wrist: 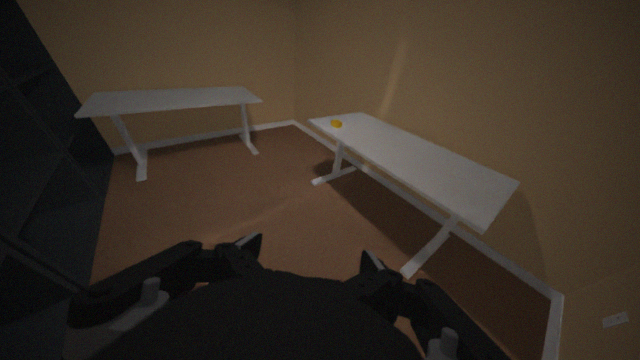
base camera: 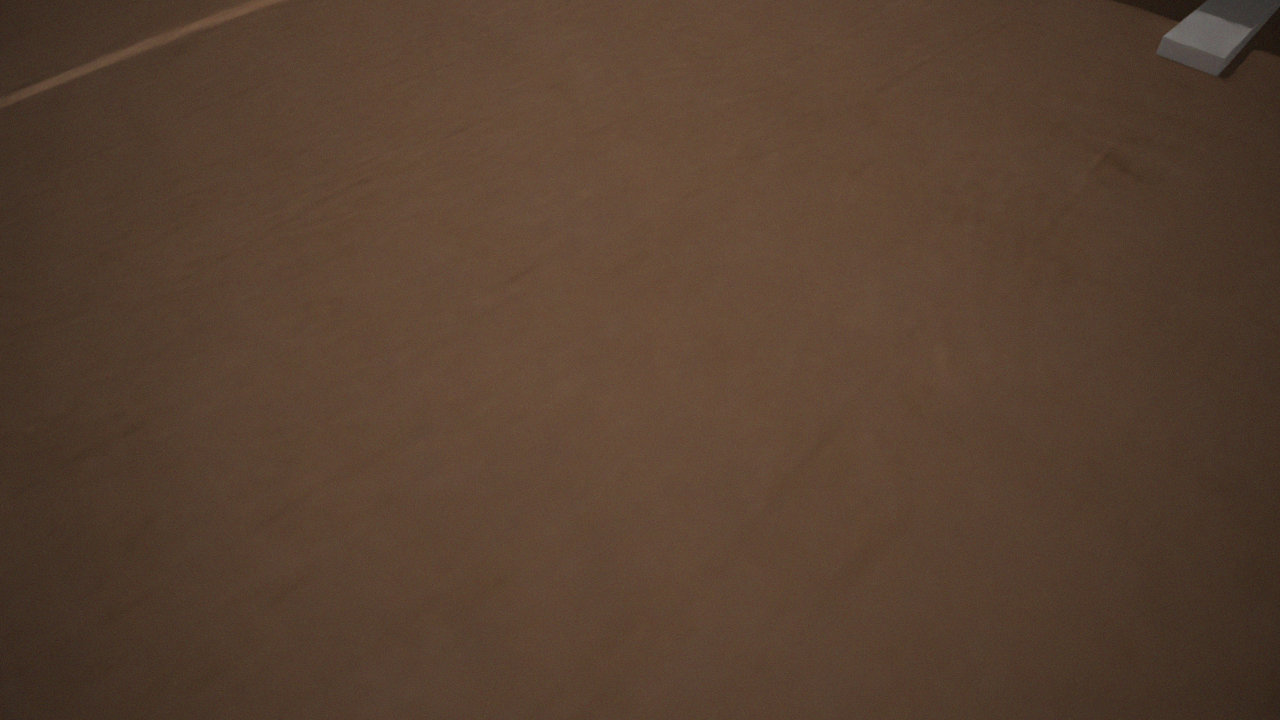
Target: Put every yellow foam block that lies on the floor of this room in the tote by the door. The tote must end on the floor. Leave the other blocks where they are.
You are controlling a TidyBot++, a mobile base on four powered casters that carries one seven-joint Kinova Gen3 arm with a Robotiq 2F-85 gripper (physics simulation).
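Places are measured from the arm's base along level axes (x ahead, y left, z up), in centimetres.
Where they show: gripper, between the fingertips: (wrist: 310, 253).
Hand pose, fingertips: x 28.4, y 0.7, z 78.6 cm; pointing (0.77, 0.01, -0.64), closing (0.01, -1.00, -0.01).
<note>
After its pixels a point has its place.
My gripper (wrist: 310, 253) {y 0.7, x 28.4, z 78.6 cm} is open, with nothing between its fingers, at the bottom of the wrist view. It is held above the brown floor (wrist: 295, 220) {y 23.7, x 126.8, z -39.7 cm} (base camera: 626, 358) {y 2.0, x 43.1, z -39.6 cm}. A small yellow object (wrist: 336, 123) {y 0.2, x 180.9, z 36.1 cm} lies on the top of the right white table, near its far left end; its exact shape is too small to tell. No yellow block shows on the visible floor. The tote and the door do not show in either view.
A white table (wrist: 170, 101) {y 168.7, x 189.4, z 32.4 cm} stands at the back left, another white table (wrist: 415, 157) {y -61.5, x 144.5, z 32.4 cm} along the right wall. A table foot (base camera: 1208, 40) {y -71.3, x 94.7, z -37.1 cm} shows at the base camera's top right. A dark, tall panel (wrist: 45, 150) {y 201.2, x 104.3, z 16.3 cm} borders the left.
</note>
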